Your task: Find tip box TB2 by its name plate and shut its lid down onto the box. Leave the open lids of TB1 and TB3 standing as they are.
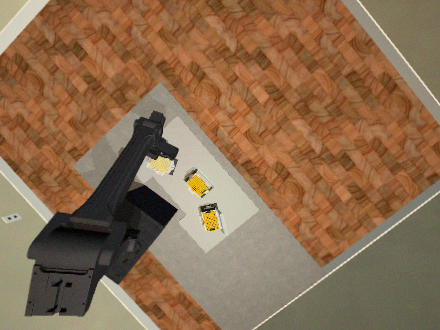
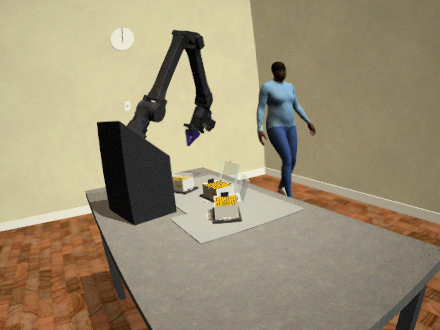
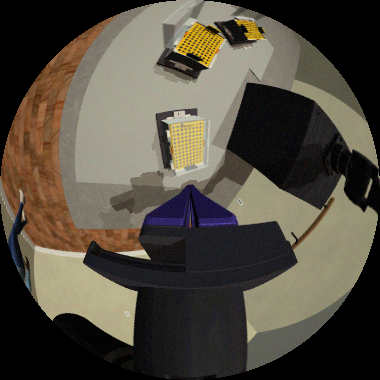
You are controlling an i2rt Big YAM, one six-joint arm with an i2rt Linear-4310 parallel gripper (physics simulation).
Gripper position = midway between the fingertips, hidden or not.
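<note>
There is a pale mat [image 1: 236,206] that I can see, and I can also see a tip box [image 2: 208,193]. My own gripper [image 3: 189,189] is visible to me as well, along with a clear lid [image 3: 189,140], and here I see the mat [image 3: 116,141] again.
</note>
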